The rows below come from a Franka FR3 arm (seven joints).
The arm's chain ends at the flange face. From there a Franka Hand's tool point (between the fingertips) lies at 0.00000 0.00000 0.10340 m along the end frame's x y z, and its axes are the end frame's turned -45 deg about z.
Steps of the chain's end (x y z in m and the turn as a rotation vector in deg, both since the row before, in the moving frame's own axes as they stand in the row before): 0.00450 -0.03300 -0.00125 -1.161 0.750 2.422; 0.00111 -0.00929 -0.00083 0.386 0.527 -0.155; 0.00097 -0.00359 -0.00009 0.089 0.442 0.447
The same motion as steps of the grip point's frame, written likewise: 0.02594 -0.01773 -0.00128 -1.351 -0.291 2.422; 0.00852 -0.00561 -0.00084 -0.100 0.646 -0.155; 0.00390 -0.00140 -0.00009 -0.250 0.375 0.447
